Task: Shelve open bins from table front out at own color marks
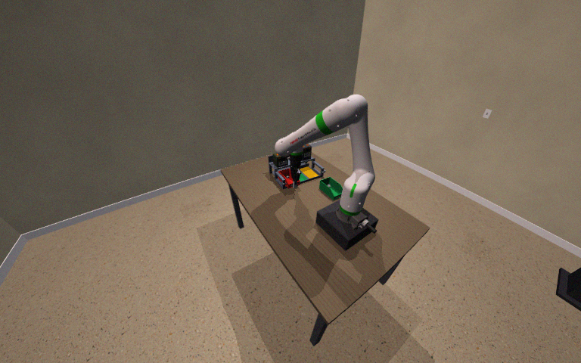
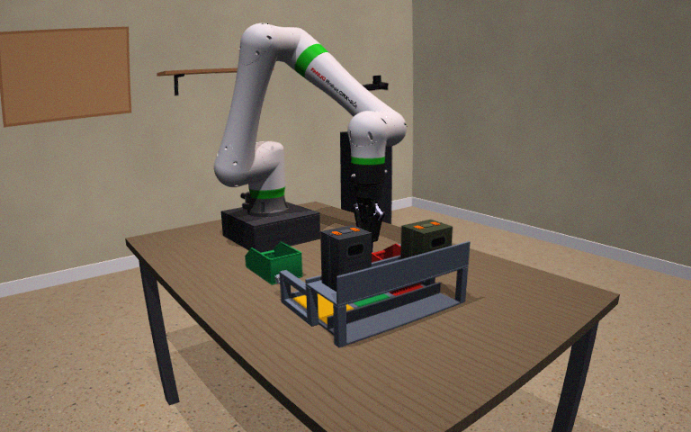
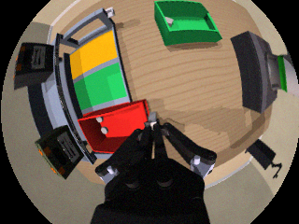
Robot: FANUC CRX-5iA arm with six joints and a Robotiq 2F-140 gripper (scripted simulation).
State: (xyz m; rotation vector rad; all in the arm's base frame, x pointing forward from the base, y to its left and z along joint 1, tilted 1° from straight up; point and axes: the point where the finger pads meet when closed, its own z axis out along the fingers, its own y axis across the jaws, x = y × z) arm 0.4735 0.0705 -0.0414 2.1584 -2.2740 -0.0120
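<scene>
Now: the red bin 100 mm ahead of my hand, 10 mm to the right of it and 10 mm below it. Also, from my hand: green bin (160 mm behind, 220 mm to the right, 20 mm below); olive box (240 mm ahead, 10 mm to the right, 90 mm above); black box (230 mm ahead, 240 mm to the right, 100 mm above).
</scene>
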